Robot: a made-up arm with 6 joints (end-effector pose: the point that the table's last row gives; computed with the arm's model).
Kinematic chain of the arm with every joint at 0, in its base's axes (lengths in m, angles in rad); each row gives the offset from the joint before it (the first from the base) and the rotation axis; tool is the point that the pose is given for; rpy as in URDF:
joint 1: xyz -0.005 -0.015 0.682 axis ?
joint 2: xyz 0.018 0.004 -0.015 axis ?
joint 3: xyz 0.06 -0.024 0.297 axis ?
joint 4: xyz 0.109 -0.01 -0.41 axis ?
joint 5: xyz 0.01 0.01 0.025 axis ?
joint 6: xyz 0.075 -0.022 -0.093 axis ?
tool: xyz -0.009 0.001 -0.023 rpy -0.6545 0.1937 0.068
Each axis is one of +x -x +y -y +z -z.
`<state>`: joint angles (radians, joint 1 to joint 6).
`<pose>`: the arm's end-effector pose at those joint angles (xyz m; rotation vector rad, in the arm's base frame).
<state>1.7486 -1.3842 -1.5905 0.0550 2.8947 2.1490</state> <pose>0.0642 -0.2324 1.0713 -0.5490 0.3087 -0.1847</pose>
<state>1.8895 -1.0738 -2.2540 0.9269 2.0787 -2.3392</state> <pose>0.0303 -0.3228 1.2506 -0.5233 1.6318 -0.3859</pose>
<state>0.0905 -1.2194 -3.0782 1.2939 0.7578 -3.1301</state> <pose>-0.7600 -0.1088 0.9519 1.2924 0.6730 0.8678</pose>
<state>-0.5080 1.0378 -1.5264 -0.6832 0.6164 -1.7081</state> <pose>0.5511 -0.3745 0.3633 -0.6555 -0.0554 1.9701</pose>
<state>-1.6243 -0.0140 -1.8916 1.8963 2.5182 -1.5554</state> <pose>0.0645 -0.3668 1.1943 -0.2534 -1.6829 0.6381</pose>
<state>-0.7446 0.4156 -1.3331 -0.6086 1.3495 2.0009</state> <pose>0.3843 -0.4859 0.6504 -0.9520 0.9294 -2.3105</pose>
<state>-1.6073 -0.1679 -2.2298 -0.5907 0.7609 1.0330</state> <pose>-0.0596 -0.3211 1.4160 -1.4513 -0.9103 -2.4310</pose>
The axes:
joint 1: +z
joint 2: +y
joint 3: +y
joint 4: -z
joint 5: +y
joint 6: -z

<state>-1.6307 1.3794 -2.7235 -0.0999 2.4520 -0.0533</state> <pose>-0.0966 -0.6596 0.5849 0.5021 1.3156 -0.8703</pose>
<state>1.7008 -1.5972 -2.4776 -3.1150 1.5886 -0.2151</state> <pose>0.1146 -0.7760 0.8124 -0.9411 0.1097 -1.2166</pose>
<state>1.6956 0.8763 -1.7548 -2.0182 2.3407 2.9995</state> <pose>0.0532 0.6756 0.7142 0.4687 -1.7463 -1.1751</pose>
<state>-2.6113 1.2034 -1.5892 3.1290 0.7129 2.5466</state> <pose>-0.5500 -0.3088 0.2715 -1.5350 0.8374 -1.8068</pose>
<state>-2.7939 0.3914 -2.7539 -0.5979 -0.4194 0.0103</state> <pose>-0.3359 -0.1638 1.3980 2.7844 -0.5516 0.5090</pose>
